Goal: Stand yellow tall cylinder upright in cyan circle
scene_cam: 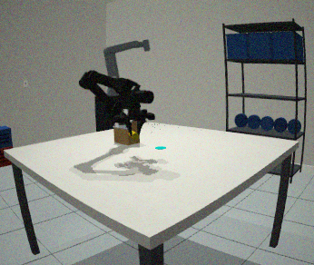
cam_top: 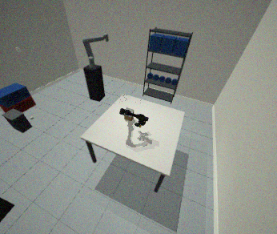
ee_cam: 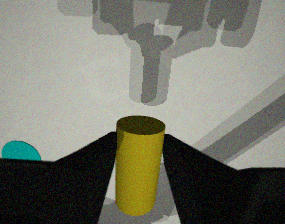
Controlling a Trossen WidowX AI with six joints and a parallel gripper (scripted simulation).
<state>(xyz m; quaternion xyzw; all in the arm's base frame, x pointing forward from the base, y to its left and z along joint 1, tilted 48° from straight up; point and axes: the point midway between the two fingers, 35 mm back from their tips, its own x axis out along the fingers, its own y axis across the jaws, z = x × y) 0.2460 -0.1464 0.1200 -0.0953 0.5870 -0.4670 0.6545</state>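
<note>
Now: the yellow tall cylinder 2 cm behind my gripper tip and 1 cm to the left of it. From my gripper tip the other things lie so: cyan circle: 20 cm to the left, 10 cm below.
</note>
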